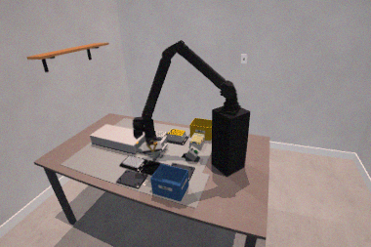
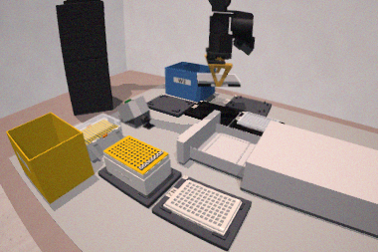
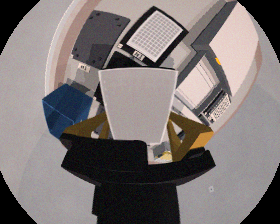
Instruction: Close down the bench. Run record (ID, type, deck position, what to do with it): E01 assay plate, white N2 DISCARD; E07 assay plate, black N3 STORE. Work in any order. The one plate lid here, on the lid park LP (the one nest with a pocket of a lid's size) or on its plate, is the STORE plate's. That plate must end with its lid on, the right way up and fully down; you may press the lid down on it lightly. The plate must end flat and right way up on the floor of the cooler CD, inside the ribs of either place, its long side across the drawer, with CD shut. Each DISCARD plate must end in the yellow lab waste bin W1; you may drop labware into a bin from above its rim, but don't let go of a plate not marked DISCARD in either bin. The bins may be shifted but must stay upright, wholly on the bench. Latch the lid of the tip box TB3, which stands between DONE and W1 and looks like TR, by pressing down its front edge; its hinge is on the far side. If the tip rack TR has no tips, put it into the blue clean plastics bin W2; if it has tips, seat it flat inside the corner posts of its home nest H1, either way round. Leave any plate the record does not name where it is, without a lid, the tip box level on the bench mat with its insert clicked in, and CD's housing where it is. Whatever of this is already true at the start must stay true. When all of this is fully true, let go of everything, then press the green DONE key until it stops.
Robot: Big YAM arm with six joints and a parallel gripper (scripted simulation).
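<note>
The cooler drawer is 17 cm ahead of my hand, 12 cm to the right of it and 12 cm below it. Round my hand: black slab 4 cm behind, 4 cm to the left, 14 cm below; then plate lid right at my hand; then black plate right at my hand.
</note>
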